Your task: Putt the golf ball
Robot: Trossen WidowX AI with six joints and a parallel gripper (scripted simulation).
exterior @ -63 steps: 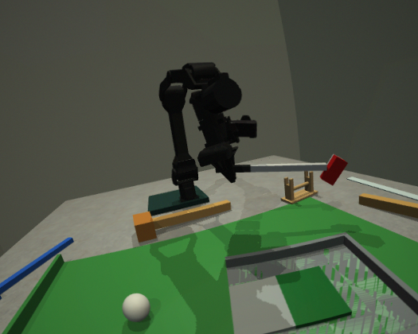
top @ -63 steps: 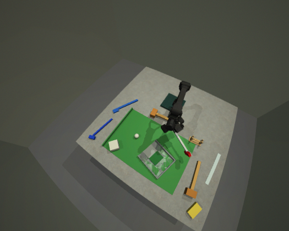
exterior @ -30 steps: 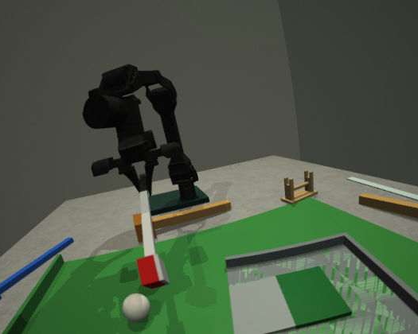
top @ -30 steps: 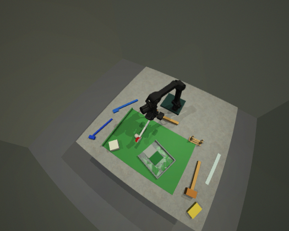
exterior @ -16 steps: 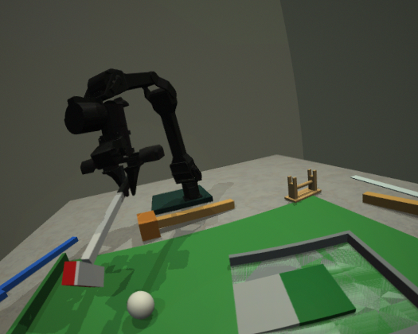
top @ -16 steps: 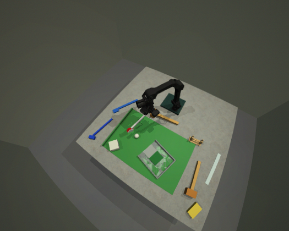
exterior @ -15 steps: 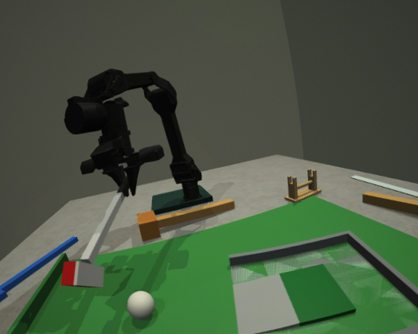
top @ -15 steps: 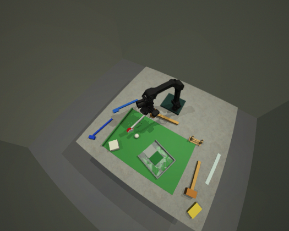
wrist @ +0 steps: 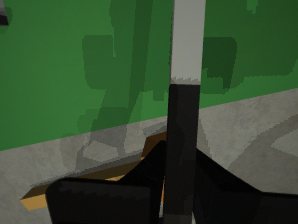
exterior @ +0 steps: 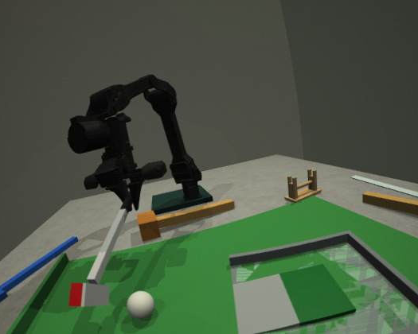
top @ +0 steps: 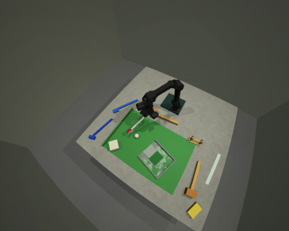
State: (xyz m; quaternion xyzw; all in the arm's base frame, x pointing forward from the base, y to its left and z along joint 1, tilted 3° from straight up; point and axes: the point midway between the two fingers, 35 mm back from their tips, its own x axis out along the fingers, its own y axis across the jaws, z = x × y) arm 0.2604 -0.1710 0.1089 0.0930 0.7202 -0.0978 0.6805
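My gripper tip is 110 mm short of the red putter and 30 mm to the left of it. Round my gripper tip: green mat 230 mm ahead, 150 mm to the left, 100 mm below; then cream block 400 mm ahead, 110 mm to the right, 80 mm below; then white golf ball 210 mm ahead, 80 mm below.
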